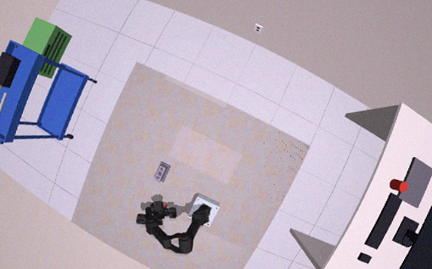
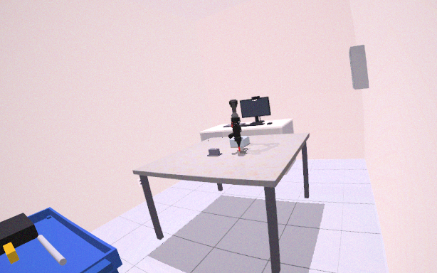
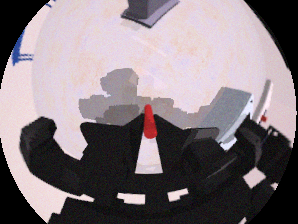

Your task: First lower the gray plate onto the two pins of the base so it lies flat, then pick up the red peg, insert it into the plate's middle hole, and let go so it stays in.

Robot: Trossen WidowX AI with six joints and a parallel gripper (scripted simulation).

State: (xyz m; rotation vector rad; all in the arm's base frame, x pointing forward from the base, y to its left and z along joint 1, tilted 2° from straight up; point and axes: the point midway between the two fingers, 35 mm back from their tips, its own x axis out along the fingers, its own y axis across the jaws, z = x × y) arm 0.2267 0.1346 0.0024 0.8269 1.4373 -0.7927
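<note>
The gray plate lies 13 cm ahead of my gripper tip and 19 cm to the right of it. From my gripper tip the other things lie so: red peg right at my gripper tip.
</note>
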